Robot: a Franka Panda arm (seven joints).
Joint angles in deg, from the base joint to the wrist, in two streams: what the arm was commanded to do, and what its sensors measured. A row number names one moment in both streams.
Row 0, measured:
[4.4 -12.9 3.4 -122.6 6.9 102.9 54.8]
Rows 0 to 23, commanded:
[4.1 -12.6 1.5 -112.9 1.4 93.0 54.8]
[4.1 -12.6 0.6 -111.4 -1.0 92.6 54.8]
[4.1 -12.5 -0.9 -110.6 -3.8 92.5 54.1]
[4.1 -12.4 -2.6 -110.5 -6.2 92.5 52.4]
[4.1 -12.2 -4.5 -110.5 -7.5 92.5 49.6]
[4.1 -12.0 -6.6 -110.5 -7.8 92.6 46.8]
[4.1 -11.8 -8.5 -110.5 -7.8 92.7 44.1]
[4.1 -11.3 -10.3 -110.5 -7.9 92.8 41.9]
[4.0 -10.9 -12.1 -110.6 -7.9 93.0 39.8]
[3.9 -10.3 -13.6 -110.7 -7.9 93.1 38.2]
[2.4 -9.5 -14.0 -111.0 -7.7 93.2 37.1]
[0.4 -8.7 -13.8 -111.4 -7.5 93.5 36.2]
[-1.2 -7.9 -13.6 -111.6 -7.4 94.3 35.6]
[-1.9 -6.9 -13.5 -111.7 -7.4 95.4 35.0]
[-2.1 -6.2 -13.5 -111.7 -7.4 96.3 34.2]
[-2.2 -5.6 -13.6 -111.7 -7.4 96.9 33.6]
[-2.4 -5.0 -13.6 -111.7 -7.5 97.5 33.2]
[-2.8 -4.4 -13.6 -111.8 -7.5 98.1 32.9]
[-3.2 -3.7 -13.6 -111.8 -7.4 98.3 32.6]
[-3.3 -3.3 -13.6 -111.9 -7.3 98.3 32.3]
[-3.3 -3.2 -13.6 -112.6 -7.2 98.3 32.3]
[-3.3 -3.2 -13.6 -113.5 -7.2 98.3 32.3]
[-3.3 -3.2 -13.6 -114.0 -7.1 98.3 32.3]
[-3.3 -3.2 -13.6 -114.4 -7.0 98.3 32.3]
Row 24, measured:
[-2.4 -2.8 -14.5 -112.7 -7.0 97.7 33.3]
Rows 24 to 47, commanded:
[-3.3 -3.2 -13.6 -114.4 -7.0 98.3 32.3]
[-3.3 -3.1 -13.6 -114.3 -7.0 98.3 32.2]
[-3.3 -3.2 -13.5 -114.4 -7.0 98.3 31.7]
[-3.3 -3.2 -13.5 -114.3 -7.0 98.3 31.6]
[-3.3 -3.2 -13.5 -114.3 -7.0 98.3 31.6]
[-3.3 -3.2 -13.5 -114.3 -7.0 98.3 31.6]
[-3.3 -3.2 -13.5 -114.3 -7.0 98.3 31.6]
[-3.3 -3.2 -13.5 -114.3 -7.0 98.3 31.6]
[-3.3 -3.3 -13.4 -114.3 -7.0 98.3 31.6]
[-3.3 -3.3 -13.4 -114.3 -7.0 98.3 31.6]
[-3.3 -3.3 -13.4 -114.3 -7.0 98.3 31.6]
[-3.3 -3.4 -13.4 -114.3 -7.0 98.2 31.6]
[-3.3 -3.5 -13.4 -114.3 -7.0 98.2 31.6]
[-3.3 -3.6 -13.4 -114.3 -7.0 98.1 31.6]
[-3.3 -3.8 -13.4 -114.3 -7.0 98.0 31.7]
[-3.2 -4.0 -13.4 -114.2 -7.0 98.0 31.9]
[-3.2 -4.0 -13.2 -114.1 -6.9 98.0 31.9]
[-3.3 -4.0 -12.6 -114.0 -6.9 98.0 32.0]
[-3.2 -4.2 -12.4 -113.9 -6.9 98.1 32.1]
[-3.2 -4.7 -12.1 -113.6 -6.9 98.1 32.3]
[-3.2 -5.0 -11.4 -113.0 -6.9 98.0 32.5]
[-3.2 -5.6 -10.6 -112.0 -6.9 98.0 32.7]
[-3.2 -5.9 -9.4 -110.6 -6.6 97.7 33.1]
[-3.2 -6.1 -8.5 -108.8 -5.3 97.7 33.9]
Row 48, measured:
[-2.5 -4.4 -11.8 -112.4 -6.9 97.9 32.6]
